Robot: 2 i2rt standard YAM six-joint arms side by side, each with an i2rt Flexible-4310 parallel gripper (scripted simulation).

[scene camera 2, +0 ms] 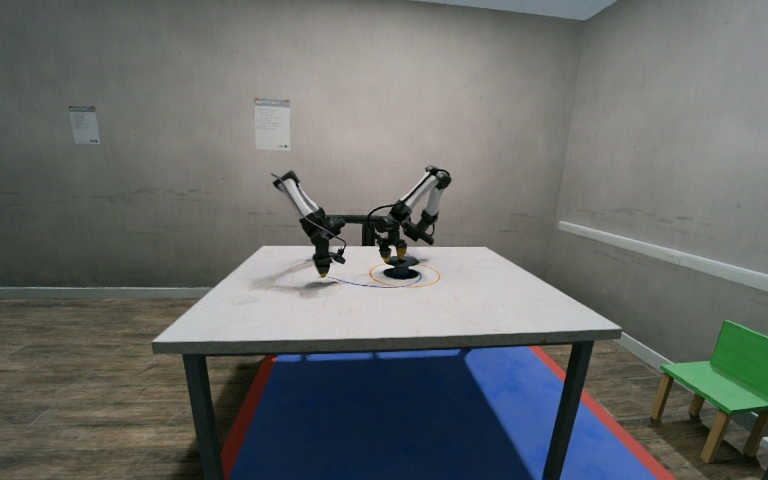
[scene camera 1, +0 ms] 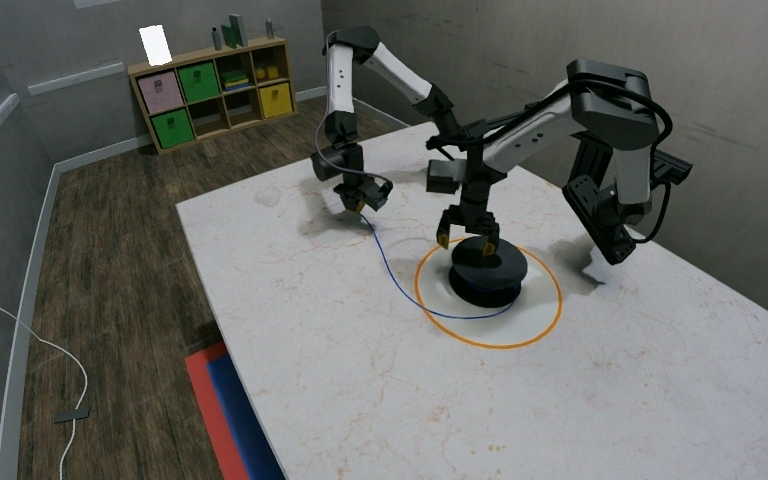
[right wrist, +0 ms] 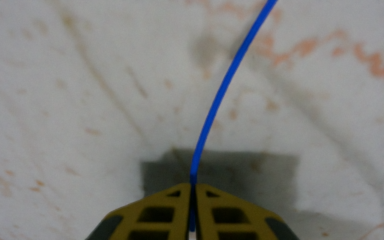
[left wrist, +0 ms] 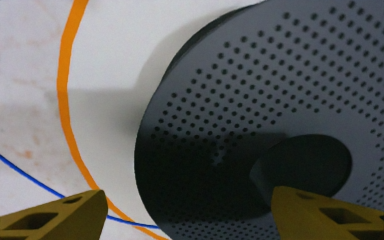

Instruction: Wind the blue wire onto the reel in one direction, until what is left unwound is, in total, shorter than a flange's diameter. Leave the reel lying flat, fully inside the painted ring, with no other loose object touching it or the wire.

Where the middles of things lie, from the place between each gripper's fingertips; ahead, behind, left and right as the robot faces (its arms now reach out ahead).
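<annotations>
I look at the dark reel point(scene camera 1: 467, 259) and at my left hand point(scene camera 1: 465, 251), which is 5 cm above the reel, 5 cm to the right of it and 4 cm past it. My right gripper is in sight too, 13 cm past the reel and 37 cm to the right of it.
</annotations>
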